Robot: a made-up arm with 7 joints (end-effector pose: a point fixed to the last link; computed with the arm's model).
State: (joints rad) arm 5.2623 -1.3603 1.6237 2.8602 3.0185 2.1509 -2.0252
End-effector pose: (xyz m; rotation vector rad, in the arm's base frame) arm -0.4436 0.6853 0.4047 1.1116 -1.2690 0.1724
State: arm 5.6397 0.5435 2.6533 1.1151 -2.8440 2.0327 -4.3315
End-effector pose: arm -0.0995 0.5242 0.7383 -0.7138 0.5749 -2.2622
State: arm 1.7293 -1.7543 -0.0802 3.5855 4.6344 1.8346 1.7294
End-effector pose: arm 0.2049 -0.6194 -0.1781 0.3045 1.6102 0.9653
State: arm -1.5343 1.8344 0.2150 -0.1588 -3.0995 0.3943 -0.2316
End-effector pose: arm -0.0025 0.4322 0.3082 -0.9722 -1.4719 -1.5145
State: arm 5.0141 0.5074 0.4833 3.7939 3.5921 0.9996 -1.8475
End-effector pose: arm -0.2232 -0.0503 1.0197 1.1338 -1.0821 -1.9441
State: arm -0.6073 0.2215 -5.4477 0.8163 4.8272 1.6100 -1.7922
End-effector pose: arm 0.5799 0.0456 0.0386 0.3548 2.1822 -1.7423
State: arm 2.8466 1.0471 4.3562 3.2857 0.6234 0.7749 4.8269
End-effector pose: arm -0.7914 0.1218 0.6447 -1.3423 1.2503 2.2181
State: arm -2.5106 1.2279 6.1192 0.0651 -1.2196 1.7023 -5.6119
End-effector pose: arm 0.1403 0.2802 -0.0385 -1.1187 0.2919 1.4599
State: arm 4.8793 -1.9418 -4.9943 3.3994 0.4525 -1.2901 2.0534
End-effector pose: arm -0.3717 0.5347 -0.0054 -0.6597 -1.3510 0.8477
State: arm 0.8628 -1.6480 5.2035 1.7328 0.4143 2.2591 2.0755
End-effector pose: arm 0.1612 -0.5854 0.5544 -1.1920 1.0149 1.0311
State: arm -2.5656 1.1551 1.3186 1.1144 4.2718 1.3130 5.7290
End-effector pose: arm 0.2127 -0.6752 0.0521 2.5605 0.1894 -0.6642
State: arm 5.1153 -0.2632 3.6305 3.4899 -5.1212 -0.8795 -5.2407
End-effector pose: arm 0.2184 0.0990 0.9501 0.3812 1.0727 1.3803
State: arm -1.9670 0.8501 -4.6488 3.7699 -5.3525 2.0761 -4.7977
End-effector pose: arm -0.4307 -0.2935 0.7542 -0.8781 0.6717 -1.1120
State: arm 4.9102 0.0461 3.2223 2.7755 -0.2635 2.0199 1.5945
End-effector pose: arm -0.0386 0.2541 1.0169 -2.3260 -0.0475 -0.0739
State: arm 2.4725 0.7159 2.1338 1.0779 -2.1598 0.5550 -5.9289
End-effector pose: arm -0.1497 -0.6509 0.5209 1.4784 -0.6465 -0.1290
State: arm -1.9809 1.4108 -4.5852 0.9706 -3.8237 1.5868 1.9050
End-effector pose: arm 0.6178 -0.3060 0.4132 0.5175 -0.6427 2.0086
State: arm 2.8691 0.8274 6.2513 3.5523 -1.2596 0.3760 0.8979
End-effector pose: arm -0.3760 0.0555 1.0109 -0.3202 -0.5486 -0.7151
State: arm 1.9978 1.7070 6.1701 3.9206 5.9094 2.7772 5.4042
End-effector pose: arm -0.2295 0.5411 0.4225 0.7464 2.4342 -0.3618
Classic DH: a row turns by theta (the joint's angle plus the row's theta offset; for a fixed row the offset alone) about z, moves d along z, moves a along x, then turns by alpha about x. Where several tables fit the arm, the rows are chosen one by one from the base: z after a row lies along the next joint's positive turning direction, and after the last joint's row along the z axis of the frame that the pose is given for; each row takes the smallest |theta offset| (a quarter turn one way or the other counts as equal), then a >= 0, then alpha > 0; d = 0 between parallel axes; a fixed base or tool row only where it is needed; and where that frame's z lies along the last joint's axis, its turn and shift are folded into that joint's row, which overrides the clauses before.
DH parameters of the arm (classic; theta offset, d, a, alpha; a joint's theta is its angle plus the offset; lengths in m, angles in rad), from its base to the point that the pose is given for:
joint 1: 0 0.2468 0 -1.5708
joint 2: 0 0 0 1.5708
joint 3: 0 0.2376 0.0783 1.5708
joint 4: 0 0 0.1202 1.5708
joint 5: 0 0.5313 0 1.5708
joint 6: 0 0 0.0862 -1.5708
joint 7: 0 0.11 0 0

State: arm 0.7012 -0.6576 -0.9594 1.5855 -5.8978 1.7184 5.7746
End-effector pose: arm 0.4810 -0.2867 0.7088 -2.2523 -0.4584 -0.7179
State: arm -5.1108 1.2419 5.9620 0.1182 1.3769 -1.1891 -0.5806
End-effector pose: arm 0.1394 -0.2200 -0.0421 1.4628 0.7333 0.5311
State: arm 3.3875 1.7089 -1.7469 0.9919 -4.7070 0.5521 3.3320
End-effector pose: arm -0.1595 0.6728 0.3884 -1.0290 1.7376 0.9400
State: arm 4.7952 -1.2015 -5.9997 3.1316 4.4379 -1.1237 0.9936
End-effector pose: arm 0.0676 0.7109 0.4796 -0.5082 1.3287 0.2258
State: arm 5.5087 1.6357 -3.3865 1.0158 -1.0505 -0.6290 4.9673
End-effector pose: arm 0.1328 -0.0640 0.9086 0.4482 0.1551 -2.9383
